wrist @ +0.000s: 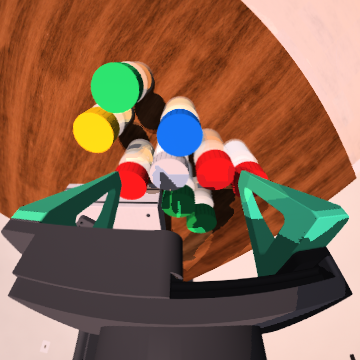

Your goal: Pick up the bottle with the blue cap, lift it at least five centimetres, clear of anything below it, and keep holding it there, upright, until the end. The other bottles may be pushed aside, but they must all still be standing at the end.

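Frame: origin at the arm's base, x ahead, y left, z up, level; centimetres.
Where they show: gripper, between the fingertips: point(179, 176).
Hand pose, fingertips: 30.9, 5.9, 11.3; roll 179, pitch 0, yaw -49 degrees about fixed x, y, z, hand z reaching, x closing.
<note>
Things, the pixels of their centre, and the offset from my fingertips, as dx, dy, dz. Level surfaces: height alone.
- bottle with the blue cap, middle of its body: point(179, 121) -0.1, +0.0, -13.4
- bottle with a white-grey cap, middle of its body: point(170, 156) -5.4, -2.6, -13.4
- third red-capped bottle, middle of its body: point(240, 165) +1.1, -12.9, -13.4
- bright green-capped bottle, middle of its body: point(127, 82) -0.3, +9.0, -13.4
- yellow-capped bottle, middle of its body: point(107, 119) -6.5, +8.6, -13.4
- round wooden table, height of its surface: dz -18.6
The bottle with the blue cap point(179, 133) stands upright near the middle of the wrist view, beyond the fingertips. A bottle with a white-grey cap point(169, 173) stands close in front of it, and a red-capped bottle point(214, 169) stands close at its right. My gripper point(179, 176) is open wide, its green fingers at left and right, and holds nothing. The left fingertip overlaps the edge of another red-capped bottle point(133, 181) in the view, and the right fingertip overlaps a third red-capped bottle point(251, 171). Whether they touch cannot be told.
A bright green-capped bottle point(115, 87) and a yellow-capped bottle point(94, 130) stand at the upper left. Two dark green-capped bottles point(178, 201) point(201, 219) stand between the fingers, nearer the gripper body. A pale metal base plate point(135, 215) lies at the lower left on the round wooden table point(250, 65).
</note>
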